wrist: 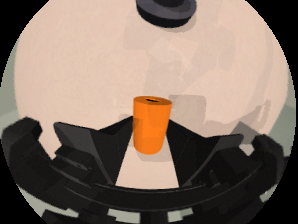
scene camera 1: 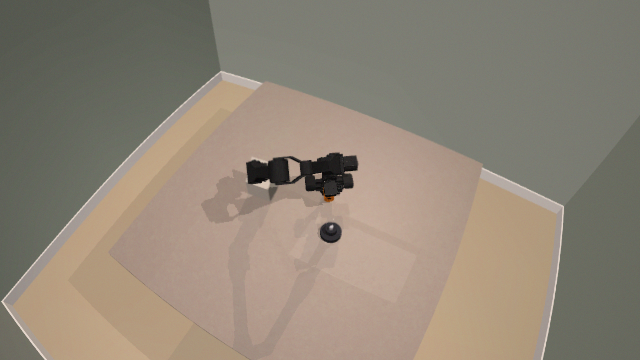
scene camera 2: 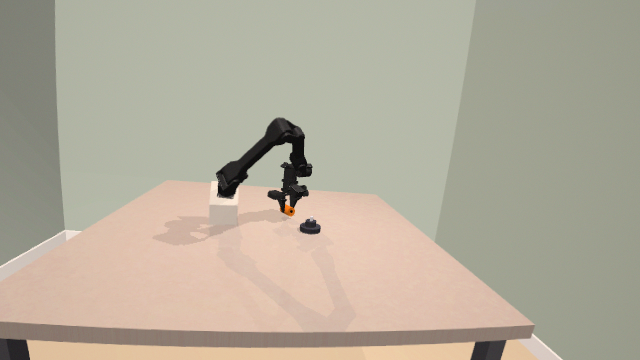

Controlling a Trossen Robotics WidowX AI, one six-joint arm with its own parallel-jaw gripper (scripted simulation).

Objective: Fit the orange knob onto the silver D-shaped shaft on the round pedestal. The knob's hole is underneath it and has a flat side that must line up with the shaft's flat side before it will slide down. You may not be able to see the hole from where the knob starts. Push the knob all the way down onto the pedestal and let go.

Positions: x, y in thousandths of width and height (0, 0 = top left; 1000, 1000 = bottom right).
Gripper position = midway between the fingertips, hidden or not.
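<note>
My gripper (scene camera 1: 513, 540), also visible at the wrist: gripper (wrist: 502, 538). Orange knob (wrist: 508, 511), held by my gripper.
</note>
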